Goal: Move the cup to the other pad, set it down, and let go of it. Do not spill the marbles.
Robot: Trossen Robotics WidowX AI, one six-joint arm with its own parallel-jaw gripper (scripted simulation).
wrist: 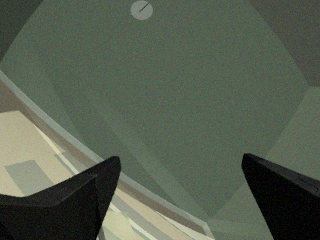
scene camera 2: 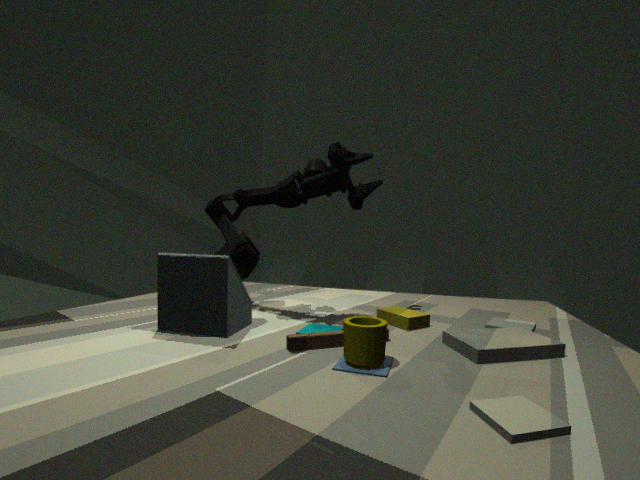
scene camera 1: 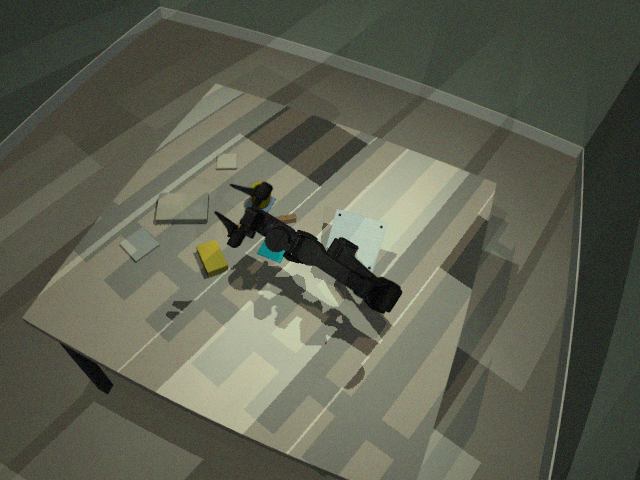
Note:
The gripper [scene camera 2: 378, 168] is open and holds nothing. Also in view: a brown block [scene camera 2: 328, 339].
The gripper is seen too in the wrist view [wrist: 181, 162] and in scene camera 1 [scene camera 1: 222, 198].

